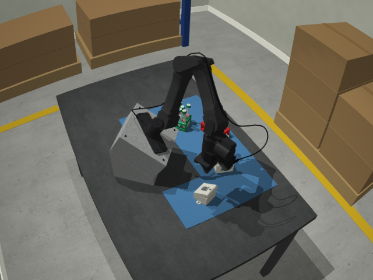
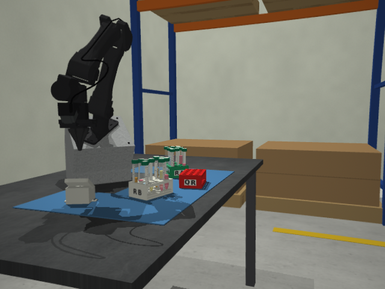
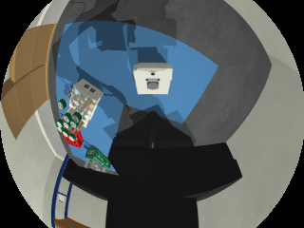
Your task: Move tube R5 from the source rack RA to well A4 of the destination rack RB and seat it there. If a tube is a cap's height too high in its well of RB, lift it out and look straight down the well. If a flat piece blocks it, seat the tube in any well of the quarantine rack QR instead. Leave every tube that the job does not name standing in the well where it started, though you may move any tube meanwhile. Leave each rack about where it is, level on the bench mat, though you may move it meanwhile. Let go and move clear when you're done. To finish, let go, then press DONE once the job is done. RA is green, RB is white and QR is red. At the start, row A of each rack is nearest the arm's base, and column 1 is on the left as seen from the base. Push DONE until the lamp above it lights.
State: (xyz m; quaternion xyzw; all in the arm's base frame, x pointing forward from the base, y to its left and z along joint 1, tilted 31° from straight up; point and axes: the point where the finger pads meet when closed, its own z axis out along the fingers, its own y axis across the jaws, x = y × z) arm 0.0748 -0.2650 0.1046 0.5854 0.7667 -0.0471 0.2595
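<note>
Right now my hand is 12 cm above the grey done button box. From my hand the other things lie so: red rack QR (32 cm ahead, 27 cm to the left, 14 cm below); green rack RA (21 cm ahead, 44 cm to the left, 14 cm below); white rack RB (20 cm ahead, 10 cm to the left, 14 cm below).
</note>
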